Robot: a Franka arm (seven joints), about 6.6 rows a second.
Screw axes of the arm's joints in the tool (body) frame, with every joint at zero. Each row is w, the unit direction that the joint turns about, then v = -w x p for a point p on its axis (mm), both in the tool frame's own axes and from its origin. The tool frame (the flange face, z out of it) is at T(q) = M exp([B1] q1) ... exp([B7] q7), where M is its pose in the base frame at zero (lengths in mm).
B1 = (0, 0, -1, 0, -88, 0)
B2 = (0, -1, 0, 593, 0, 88)
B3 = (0, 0, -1, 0, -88, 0)
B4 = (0, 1, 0, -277, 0, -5.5)
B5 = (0, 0, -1, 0, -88, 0)
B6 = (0, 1, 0, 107, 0, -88)
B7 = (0, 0, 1, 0, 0, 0)
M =
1 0 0 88
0 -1 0 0
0 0 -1 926
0 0 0 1
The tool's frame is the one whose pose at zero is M.
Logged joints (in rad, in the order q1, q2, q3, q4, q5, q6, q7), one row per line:
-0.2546 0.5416 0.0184 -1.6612 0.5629 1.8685 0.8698
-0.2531 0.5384 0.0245 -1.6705 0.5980 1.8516 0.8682
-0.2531 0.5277 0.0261 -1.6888 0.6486 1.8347 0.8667
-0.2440 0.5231 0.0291 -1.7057 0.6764 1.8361 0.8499
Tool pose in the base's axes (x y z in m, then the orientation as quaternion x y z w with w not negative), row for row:
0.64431 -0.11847 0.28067 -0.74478 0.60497 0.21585 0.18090
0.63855 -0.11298 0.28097 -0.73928 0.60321 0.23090 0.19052
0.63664 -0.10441 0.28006 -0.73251 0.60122 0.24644 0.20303
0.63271 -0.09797 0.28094 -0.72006 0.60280 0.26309 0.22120
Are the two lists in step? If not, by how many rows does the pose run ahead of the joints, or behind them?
The pose runs 1 row behind the joints: the pose in row i belongs to the joints in row i - 1.
